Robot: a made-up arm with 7 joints. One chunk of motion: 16 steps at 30 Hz.
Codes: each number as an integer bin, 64 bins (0 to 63) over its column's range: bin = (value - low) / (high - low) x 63, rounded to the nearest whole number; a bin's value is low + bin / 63 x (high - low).
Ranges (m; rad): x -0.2..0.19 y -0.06..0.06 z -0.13..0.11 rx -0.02..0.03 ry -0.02..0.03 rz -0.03..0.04
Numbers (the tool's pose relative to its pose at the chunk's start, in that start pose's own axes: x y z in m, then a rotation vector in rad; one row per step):
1: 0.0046 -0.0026 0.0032 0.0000 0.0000 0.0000
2: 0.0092 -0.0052 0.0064 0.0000 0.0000 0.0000
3: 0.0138 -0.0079 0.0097 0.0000 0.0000 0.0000
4: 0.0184 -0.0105 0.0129 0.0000 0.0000 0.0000
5: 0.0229 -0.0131 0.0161 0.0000 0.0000 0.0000
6: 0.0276 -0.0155 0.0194 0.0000 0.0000 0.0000
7: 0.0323 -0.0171 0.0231 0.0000 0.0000 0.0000
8: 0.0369 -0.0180 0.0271 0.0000 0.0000 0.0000
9: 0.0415 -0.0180 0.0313 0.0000 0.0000 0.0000
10: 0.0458 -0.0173 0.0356 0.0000 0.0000 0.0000
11: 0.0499 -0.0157 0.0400 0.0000 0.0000 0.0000
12: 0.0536 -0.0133 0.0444 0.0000 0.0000 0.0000
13: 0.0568 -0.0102 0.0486 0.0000 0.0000 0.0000
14: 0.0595 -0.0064 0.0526 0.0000 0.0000 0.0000
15: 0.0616 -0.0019 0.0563 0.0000 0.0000 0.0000
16: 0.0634 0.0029 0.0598 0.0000 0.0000 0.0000
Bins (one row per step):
1: 33 30 35 25 25 27
2: 34 29 36 25 25 27
3: 35 27 37 25 25 27
4: 35 26 38 25 25 27
5: 36 25 38 25 25 27
6: 37 23 39 25 25 27
7: 38 23 40 25 25 27
8: 38 22 41 25 25 27
9: 39 22 42 25 25 27
10: 40 22 43 25 25 27
11: 40 23 45 25 25 27
12: 41 25 46 25 25 27
13: 41 26 47 25 25 27
14: 42 28 48 25 25 27
15: 42 31 49 25 25 27
16: 43 33 50 25 25 27

